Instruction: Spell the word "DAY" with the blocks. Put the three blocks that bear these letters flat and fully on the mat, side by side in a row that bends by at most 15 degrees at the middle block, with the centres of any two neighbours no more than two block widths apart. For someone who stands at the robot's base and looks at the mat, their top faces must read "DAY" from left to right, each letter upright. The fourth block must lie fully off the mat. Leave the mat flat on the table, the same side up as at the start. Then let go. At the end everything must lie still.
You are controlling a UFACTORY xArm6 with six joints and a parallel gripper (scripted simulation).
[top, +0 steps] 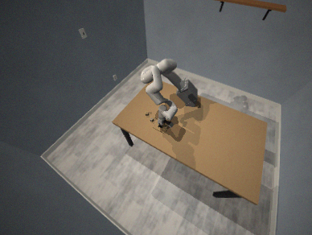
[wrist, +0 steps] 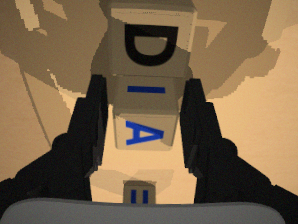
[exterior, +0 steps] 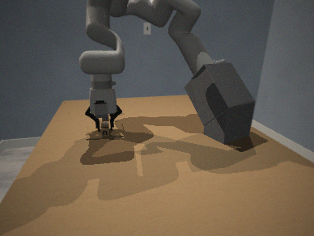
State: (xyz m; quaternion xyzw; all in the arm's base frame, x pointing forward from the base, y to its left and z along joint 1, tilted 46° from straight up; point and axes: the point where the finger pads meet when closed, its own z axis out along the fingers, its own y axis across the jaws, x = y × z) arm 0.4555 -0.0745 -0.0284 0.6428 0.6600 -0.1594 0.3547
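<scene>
My hand is 2 cm above the thin tan mat.
</scene>
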